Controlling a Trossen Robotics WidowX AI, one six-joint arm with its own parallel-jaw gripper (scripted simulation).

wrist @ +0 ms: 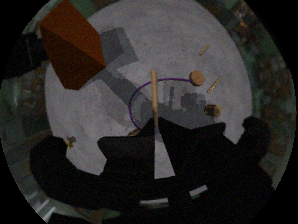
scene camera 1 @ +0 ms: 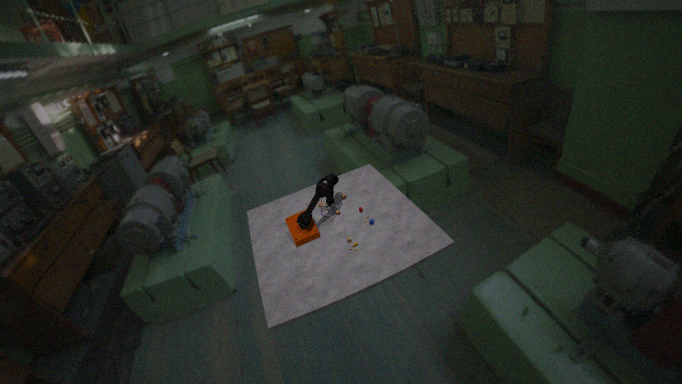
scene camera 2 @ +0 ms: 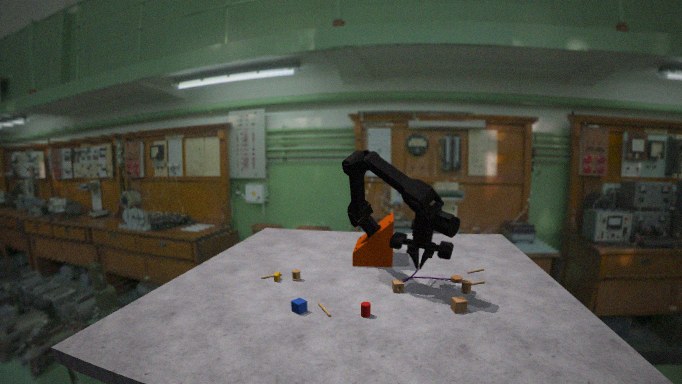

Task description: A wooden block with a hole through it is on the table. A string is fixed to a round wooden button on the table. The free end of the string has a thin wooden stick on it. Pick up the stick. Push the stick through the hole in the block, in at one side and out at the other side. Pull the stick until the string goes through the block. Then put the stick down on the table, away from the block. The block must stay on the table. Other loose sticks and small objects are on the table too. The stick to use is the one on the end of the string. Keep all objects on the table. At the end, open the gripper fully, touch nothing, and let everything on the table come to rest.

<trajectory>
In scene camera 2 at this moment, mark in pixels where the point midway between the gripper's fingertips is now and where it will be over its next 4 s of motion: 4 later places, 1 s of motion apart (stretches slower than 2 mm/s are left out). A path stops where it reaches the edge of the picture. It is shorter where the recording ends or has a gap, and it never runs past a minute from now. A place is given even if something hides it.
The gripper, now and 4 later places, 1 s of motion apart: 418,268; 425,268; 427,272; 429,277; 429,283
</trajectory>
